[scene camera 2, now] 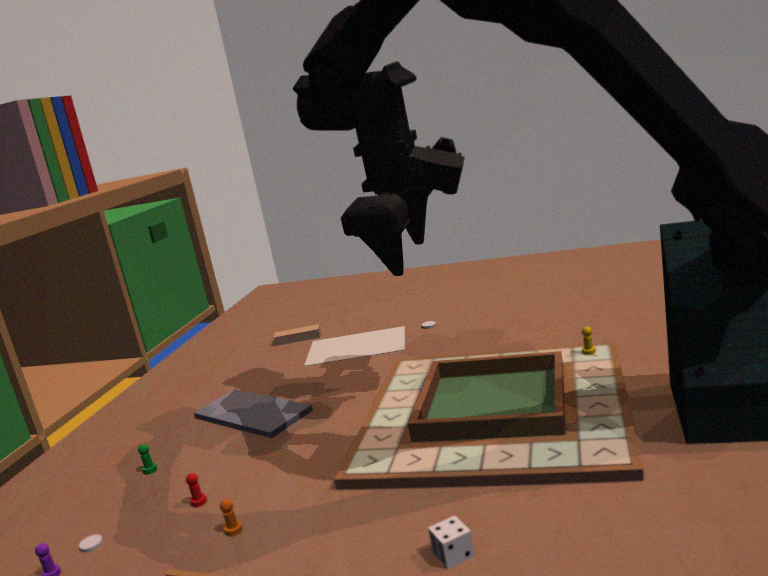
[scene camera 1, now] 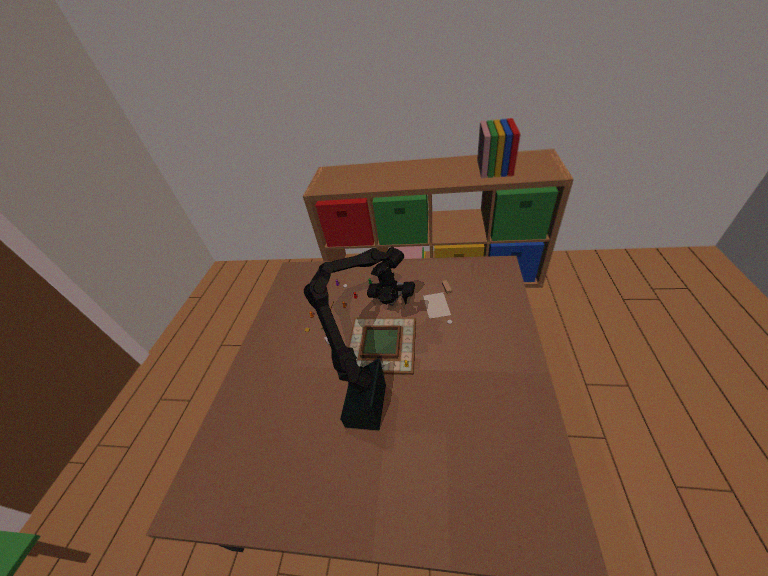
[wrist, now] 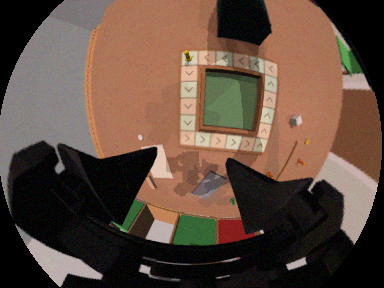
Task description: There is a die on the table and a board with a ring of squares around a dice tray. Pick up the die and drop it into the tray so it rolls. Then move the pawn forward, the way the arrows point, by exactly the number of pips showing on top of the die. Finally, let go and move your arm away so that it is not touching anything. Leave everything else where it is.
Path:
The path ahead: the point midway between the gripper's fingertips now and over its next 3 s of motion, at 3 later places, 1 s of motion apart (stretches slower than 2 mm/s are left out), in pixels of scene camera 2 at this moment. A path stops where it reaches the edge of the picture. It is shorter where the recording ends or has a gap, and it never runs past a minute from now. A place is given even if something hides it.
The gripper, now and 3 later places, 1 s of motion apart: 409, 258; 377, 357; 430, 487; 446, 532

